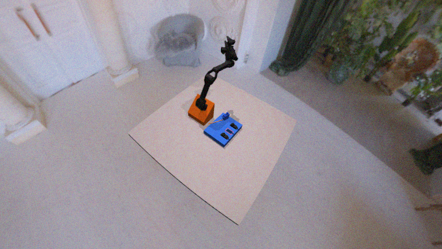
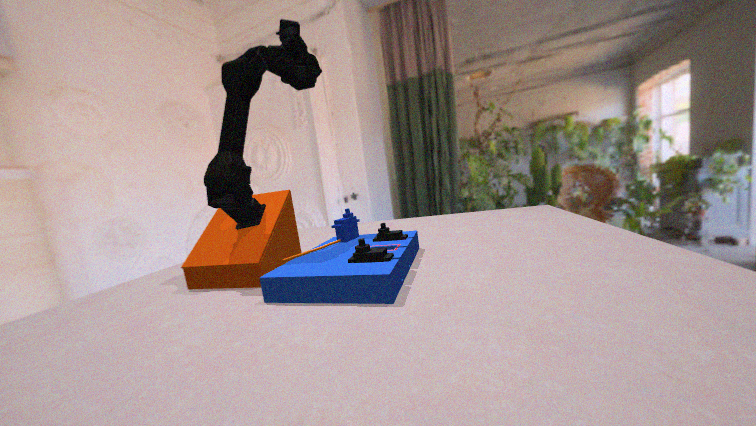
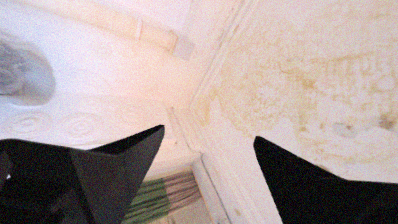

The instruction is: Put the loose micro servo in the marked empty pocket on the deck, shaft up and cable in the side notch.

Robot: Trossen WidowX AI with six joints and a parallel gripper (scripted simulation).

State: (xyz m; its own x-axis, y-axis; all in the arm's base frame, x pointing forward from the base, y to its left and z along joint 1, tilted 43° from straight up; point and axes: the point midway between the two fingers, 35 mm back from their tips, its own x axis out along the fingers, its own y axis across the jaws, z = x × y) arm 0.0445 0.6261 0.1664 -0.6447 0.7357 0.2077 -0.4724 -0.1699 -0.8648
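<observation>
My gripper tip is 25 cm short of the blue deck, 40 cm to the left of it and 69 cm above it.
</observation>
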